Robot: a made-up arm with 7 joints.
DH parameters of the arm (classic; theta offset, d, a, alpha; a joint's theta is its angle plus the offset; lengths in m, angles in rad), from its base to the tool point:
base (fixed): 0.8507 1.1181 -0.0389 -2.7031
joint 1: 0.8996 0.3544 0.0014 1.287
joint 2: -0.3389 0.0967 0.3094 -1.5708
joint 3: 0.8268 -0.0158 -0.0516 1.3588
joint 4: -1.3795 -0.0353 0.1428 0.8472
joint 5: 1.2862 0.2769 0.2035 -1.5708
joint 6: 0 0.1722 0.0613 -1.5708
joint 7: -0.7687 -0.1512 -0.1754 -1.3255
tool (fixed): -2.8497 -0.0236 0 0
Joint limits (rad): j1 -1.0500..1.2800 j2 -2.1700..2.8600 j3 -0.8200..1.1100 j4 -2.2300..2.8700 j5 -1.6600..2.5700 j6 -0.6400..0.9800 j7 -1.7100..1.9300
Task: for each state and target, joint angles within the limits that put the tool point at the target. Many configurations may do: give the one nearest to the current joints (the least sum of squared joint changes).
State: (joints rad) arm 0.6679 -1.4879 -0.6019 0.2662 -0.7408 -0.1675 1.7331
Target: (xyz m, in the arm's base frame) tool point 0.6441 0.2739 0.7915
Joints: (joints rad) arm 0.8555 -0.5258 -0.4636 0.2281 -0.6583 0.1304 1.9300
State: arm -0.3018 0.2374 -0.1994 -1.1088 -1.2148 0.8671 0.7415
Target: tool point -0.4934 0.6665 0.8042
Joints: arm -0.6217 0.2971 -0.3269 -1.2815 -1.3375 0.9130 0.7123
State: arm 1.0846 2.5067 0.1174 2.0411 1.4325 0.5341 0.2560
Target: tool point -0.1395 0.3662 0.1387
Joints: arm 1.1625 2.3854 -0.0776 1.7149 1.1375 0.8191 0.2772
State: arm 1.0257 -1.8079 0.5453 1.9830 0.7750 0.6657 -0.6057
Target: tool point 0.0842 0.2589 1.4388
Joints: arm 1.2293 -1.6337 0.8957 2.2078 0.9511 0.3952 -0.4124
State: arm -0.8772 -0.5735 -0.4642 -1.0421 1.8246 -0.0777 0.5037
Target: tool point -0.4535 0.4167 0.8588
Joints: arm -1.0500 -0.7178 -0.1411 -0.6665 1.8600 -0.2572 0.3746
